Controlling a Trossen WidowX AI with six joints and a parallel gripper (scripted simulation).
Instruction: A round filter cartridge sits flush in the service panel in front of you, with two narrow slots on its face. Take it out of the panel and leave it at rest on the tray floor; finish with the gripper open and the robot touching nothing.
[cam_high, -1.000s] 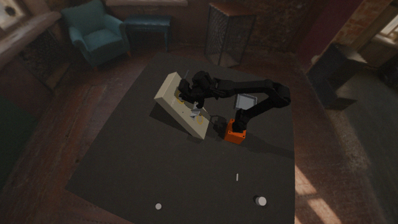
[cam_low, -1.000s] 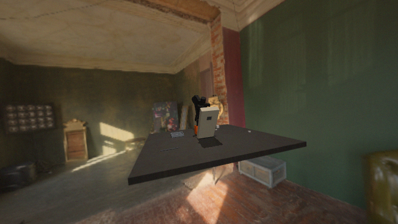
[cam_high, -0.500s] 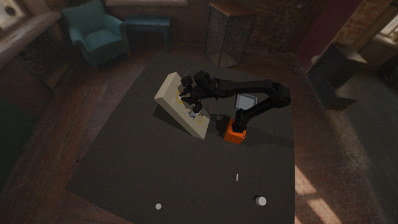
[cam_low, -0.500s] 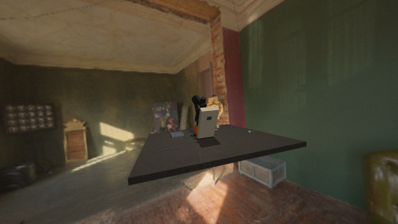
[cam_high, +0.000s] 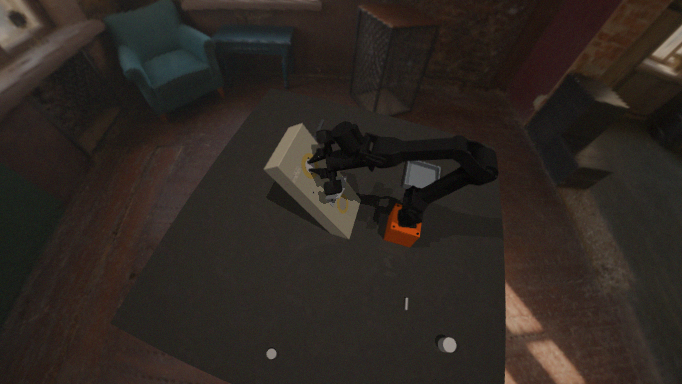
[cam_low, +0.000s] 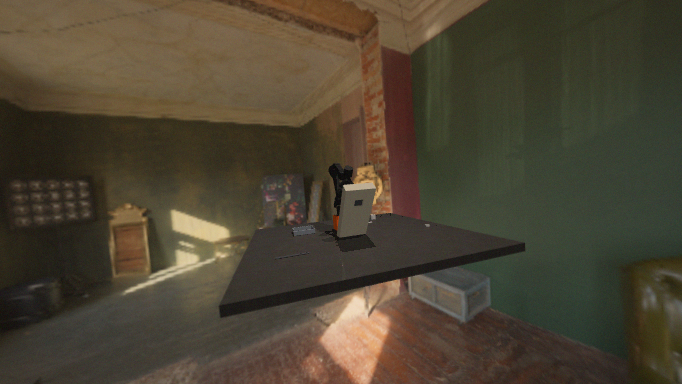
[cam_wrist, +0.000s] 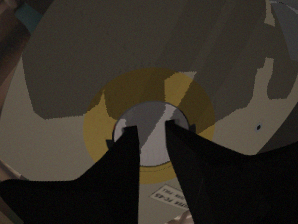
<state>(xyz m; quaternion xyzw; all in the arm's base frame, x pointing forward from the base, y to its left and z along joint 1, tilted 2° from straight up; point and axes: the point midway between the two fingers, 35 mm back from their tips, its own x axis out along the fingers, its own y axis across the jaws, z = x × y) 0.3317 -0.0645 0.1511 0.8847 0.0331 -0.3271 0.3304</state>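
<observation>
Right now my gripper tip is 9 cm past the grey bracket, 2 cm to the right of it and 9 cm above it. The rest, counted from my gripper tip: round filter cartridge (1 cm ahead, 1 cm below); then tray (47 cm behind, 20 cm to the right, 24 cm below); then beige service panel (4 cm behind, 1 cm to the left, 8 cm below).
</observation>
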